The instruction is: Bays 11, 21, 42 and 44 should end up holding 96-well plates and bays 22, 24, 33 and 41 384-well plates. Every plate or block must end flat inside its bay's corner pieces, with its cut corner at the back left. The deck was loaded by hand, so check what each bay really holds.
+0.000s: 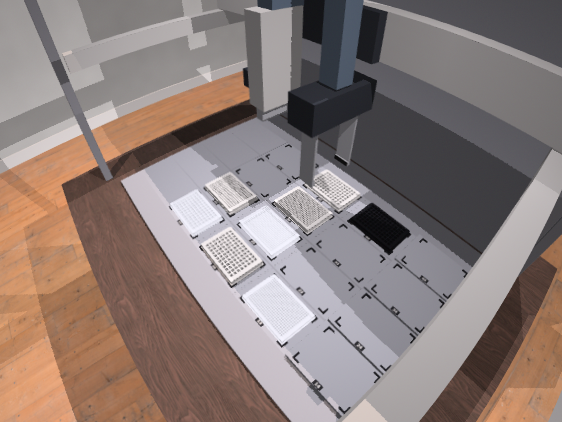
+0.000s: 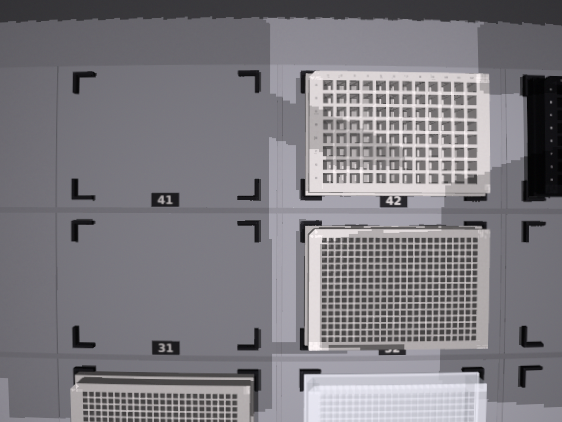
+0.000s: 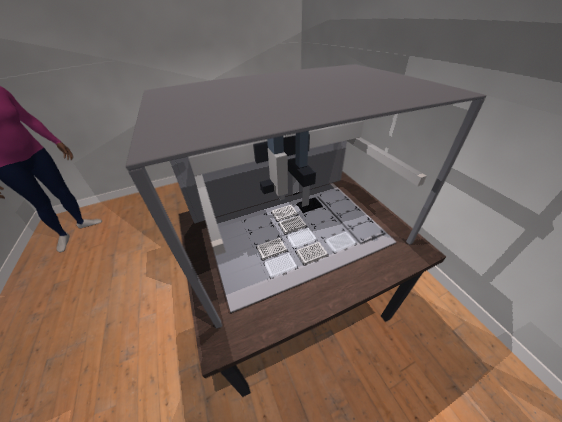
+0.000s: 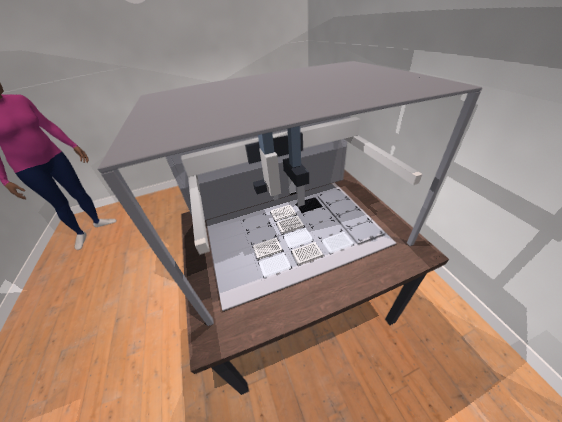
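Where they show: gripper, fingertip midpoint: (image 1: pixel 325 171) (image 3: pixel 300 199) (image 4: pixel 296 199); robot's base, origin of the base link: (image 1: pixel 170 207) (image 3: pixel 271 278) (image 4: pixel 264 277).
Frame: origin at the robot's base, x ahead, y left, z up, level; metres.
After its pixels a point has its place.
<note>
My gripper (image 1: pixel 325 172) {z 0.157, x 0.276, y 0.266 m} (image 3: pixel 300 200) {z 0.157, x 0.276, y 0.266 m} is open and empty, its jaws above the back row near bay 42. The white 96-well plate (image 1: pixel 336 190) {z 0.014, x 0.242, y 0.364 m} (image 2: pixel 397 190) {z 0.014, x 0.226, y 0.324 m} lies in bay 42, cut corner back left. A black 96-well plate (image 1: pixel 378 227) {z 0.012, x 0.393, y 0.354 m} (image 2: pixel 545 135) {z 0.014, x 0.330, y 0.363 m} is in bay 43. Pale 384-well plates lie in bay 32 (image 1: pixel 302 208) {z 0.014, x 0.232, y 0.252 m} (image 2: pixel 398 290) {z 0.015, x 0.227, y 0.257 m} and bay 21 (image 1: pixel 230 192) {z 0.012, x 0.070, y 0.148 m} (image 2: pixel 160 407) {z 0.014, x 0.065, y 0.175 m}. Translucent ones are in bay 22 (image 1: pixel 270 230) {z 0.014, x 0.236, y 0.149 m} (image 2: pixel 395 405) {z 0.014, x 0.226, y 0.177 m} and bay 13 (image 1: pixel 278 308) {z 0.013, x 0.397, y 0.040 m}. Bay 11 holds a translucent 96-well plate (image 1: pixel 196 212) {z 0.015, x 0.075, y 0.042 m}, bay 12 a white one (image 1: pixel 231 255) {z 0.015, x 0.236, y 0.040 m}. Bays 24, 33, 41 and 44 hold no plate.
The parked pipetting stage (image 1: pixel 275 60) (image 3: pixel 278 172) hangs left of the gripper. Frame posts (image 3: pixel 447 170) {z 0.422, x 0.706, y -0.115 m} and side rails (image 3: pixel 395 162) {z 0.397, x 0.608, y 0.047 m} (image 4: pixel 197 215) {z 0.400, x -0.163, y 0.046 m} enclose the deck. A person in a pink top (image 3: pixel 17 122) (image 4: pixel 35 127) stands beyond the left side.
</note>
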